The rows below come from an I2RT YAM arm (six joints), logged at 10 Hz.
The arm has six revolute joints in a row. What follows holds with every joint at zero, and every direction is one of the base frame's.
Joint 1 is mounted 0.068 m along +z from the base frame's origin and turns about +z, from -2.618 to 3.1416 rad.
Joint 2 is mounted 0.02 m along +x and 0.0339 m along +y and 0.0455 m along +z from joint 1 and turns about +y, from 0 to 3.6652 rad.
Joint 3 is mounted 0.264 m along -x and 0.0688 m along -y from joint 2 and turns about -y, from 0 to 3.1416 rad.
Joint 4 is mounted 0.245 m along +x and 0.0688 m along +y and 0.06 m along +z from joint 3 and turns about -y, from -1.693 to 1.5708 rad.
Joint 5 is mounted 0.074 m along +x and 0.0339 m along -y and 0.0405 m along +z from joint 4 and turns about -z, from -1.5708 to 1.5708 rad.
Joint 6 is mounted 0.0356 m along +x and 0.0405 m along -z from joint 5 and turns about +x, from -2.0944 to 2.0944 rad.
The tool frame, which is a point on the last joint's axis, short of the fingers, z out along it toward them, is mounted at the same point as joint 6; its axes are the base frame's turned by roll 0, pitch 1.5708 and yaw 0 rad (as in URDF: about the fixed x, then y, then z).
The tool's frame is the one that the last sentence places.
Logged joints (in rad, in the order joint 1, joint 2, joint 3, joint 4, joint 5, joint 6), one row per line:
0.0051 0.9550 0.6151 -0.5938 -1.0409 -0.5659
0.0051 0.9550 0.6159 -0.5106 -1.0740 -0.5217
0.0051 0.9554 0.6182 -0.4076 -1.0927 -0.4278
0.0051 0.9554 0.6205 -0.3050 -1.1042 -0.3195
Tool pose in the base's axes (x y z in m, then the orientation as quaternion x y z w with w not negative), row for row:
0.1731 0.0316 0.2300 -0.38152 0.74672 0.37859 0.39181
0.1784 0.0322 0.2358 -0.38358 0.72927 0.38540 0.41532
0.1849 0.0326 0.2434 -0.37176 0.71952 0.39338 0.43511
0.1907 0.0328 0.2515 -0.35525 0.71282 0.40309 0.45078
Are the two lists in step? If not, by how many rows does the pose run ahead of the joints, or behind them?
They are in step.
